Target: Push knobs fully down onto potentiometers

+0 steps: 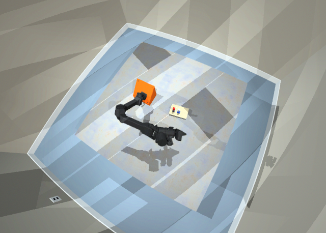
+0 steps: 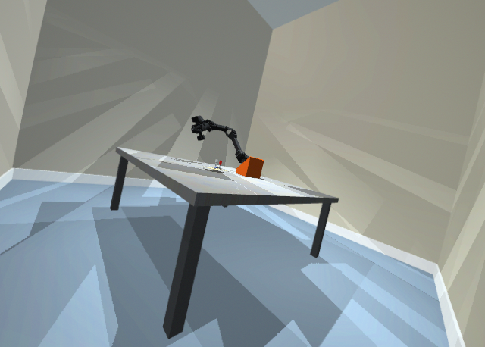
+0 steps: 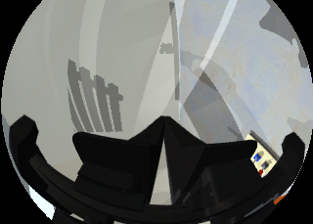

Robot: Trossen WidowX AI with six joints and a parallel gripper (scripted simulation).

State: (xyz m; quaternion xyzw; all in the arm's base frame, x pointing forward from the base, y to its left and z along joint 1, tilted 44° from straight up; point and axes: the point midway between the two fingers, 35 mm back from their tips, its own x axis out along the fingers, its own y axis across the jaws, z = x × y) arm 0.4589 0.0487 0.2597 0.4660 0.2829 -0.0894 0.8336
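Right now my gripper tip is 20 cm past the red knob, 19 cm above it and 17 cm to the right of it.
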